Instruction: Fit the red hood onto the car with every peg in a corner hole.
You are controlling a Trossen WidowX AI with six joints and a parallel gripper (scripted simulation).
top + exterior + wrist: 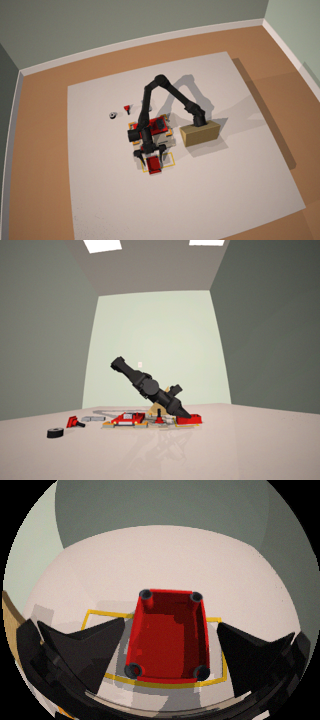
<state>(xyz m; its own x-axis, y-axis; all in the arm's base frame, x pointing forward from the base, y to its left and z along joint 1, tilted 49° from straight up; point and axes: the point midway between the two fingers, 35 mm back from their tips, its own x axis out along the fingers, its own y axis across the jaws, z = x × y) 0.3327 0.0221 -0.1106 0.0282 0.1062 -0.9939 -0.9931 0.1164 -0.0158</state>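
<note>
The red hood is 20 mm below my gripper tip. The rest, counted from my gripper tip: grey engine block (240 mm to the right, 10 mm behind); black wheel (430 mm to the right, 160 mm ahead, 20 mm below); black post (120 mm to the right, 20 mm ahead, 10 mm above).
</note>
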